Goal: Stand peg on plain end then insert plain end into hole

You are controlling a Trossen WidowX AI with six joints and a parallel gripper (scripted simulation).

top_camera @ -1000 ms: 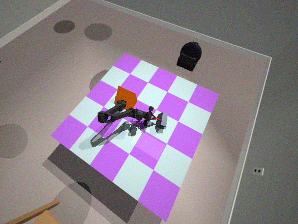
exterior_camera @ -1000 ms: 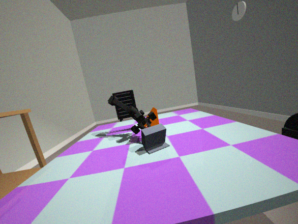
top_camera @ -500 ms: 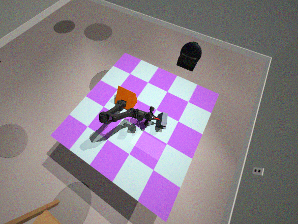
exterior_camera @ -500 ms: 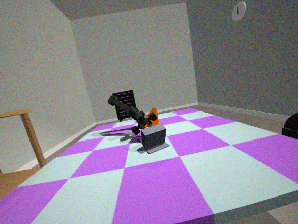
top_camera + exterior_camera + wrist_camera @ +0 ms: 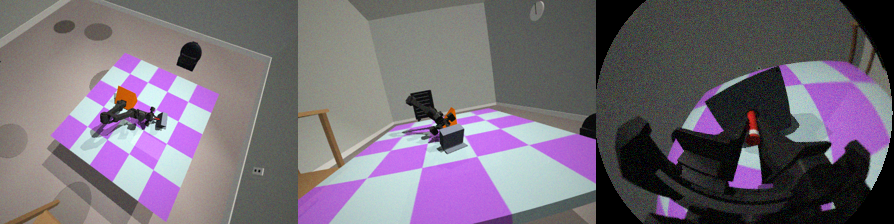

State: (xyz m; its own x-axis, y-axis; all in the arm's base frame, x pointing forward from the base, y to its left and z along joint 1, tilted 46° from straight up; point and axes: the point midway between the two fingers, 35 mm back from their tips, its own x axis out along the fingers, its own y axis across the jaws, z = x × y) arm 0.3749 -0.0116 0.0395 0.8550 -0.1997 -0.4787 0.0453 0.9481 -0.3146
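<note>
My gripper tip is now 2 cm past the red peg and 1 cm below it. Also, from my gripper tip: grey sloped panel 4 cm ahead, 1 cm to the left, 2 cm below.
</note>
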